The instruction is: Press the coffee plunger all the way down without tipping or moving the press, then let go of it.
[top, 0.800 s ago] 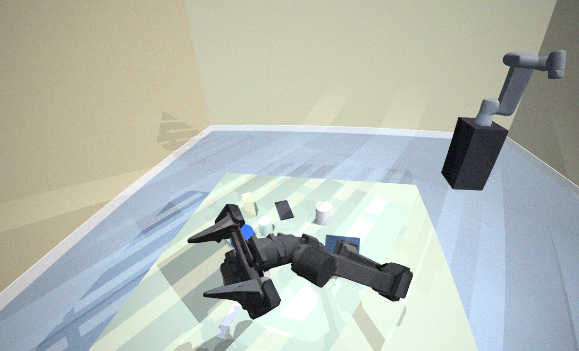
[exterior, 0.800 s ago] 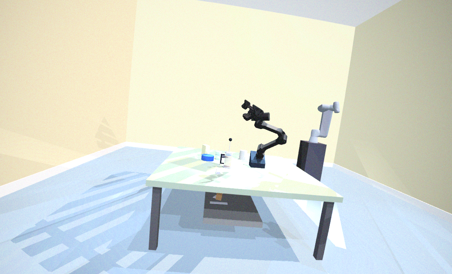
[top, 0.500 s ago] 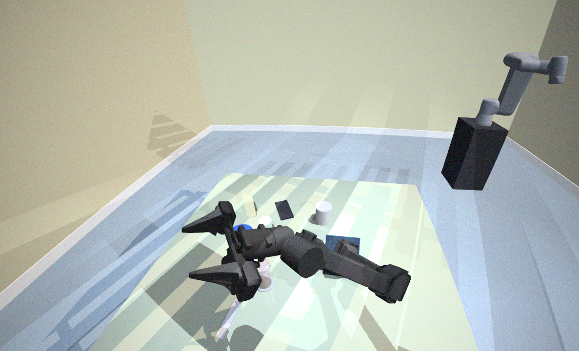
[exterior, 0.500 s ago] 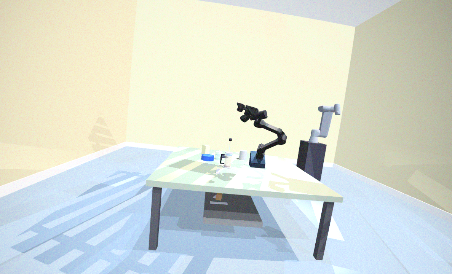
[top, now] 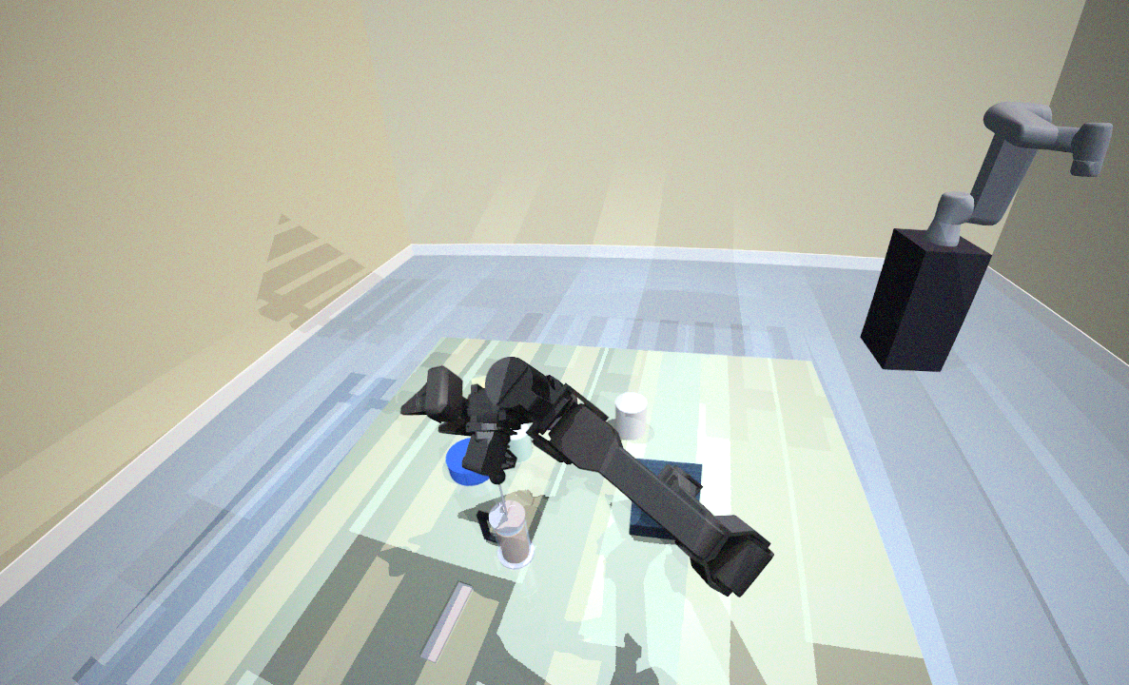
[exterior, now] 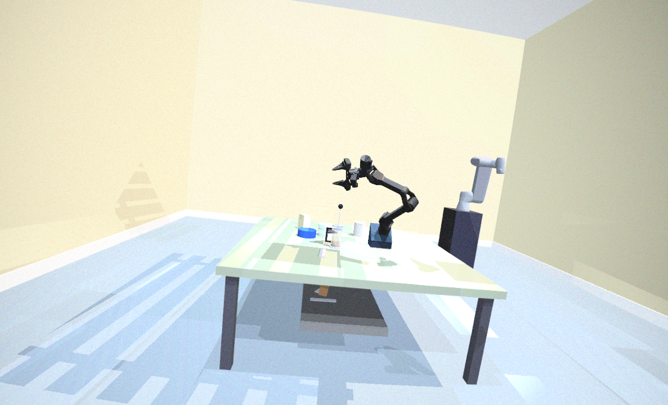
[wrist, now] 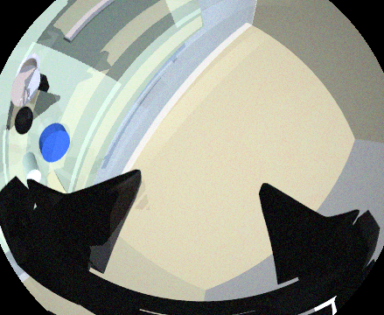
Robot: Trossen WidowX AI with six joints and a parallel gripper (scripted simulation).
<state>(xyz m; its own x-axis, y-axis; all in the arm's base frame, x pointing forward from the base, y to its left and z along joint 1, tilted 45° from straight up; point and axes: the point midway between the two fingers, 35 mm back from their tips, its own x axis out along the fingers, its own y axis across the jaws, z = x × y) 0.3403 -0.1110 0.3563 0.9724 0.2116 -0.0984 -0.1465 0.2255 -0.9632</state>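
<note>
My gripper tip is now 29 cm above the coffee press, 6 cm past it and 5 cm to the left of it. From my gripper tip the other things lie so: white cup 44 cm to the right, 36 cm below, 28 cm behind; then pale block 45 cm to the right, 36 cm below, 12 cm ahead; then blue disc 39 cm below, 26 cm to the right, 10 cm ahead.
</note>
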